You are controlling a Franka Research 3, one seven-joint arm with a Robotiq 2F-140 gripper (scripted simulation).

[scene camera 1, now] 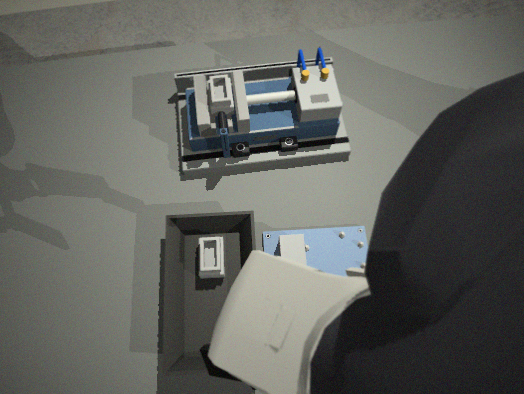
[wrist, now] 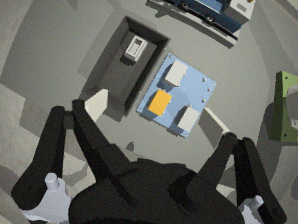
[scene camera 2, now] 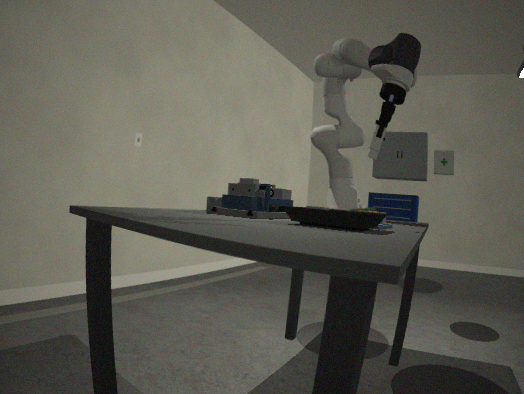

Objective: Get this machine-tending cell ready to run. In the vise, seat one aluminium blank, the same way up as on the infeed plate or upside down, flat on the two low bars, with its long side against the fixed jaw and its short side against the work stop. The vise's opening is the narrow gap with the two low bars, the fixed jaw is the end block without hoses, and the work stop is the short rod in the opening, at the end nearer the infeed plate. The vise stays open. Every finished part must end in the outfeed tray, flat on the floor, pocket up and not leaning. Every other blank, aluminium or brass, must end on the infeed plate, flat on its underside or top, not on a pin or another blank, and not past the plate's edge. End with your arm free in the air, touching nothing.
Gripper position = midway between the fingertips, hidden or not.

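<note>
Scene camera 1 gives me a finished part [scene camera 1: 211,259] and a finished part [scene camera 1: 218,89], together with a fixed jaw [scene camera 1: 201,94] and a vise [scene camera 1: 276,114]. In scene camera 2 I find my gripper [scene camera 2: 372,154], and the vise appears in scene camera 2 [scene camera 2: 249,203] too. My gripper is also there in the wrist view [wrist: 155,107].
</note>
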